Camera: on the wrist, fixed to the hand. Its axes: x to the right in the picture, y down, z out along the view.
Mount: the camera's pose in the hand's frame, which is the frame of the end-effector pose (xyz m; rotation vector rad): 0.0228 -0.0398 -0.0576 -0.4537 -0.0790 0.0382
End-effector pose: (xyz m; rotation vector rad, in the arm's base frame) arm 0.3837 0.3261 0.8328 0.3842 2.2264 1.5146
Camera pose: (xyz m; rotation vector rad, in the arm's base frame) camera 0.3361 0.2748 0.8100 0.3363 1.7534 1.9235
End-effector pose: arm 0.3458 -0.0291 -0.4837 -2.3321 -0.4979 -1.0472
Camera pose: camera 0.3064 -0.0297 -0.4215 -2.7737 -0.2606 -1.1472
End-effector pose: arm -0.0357 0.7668 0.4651 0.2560 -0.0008 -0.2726
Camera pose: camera -0.0223 0.7381 0.3986 -0.2056 -0.0217 -0.2377
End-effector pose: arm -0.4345 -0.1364 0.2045 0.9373 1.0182 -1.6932
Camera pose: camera -0.4705 -0.0813 0.1714 0.5845 1.2529 -1.3722
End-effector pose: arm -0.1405 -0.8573 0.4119 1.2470 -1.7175 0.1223
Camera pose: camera -0.0732 -0.8586 0.4418 0.8914 -1.7141 -0.2844
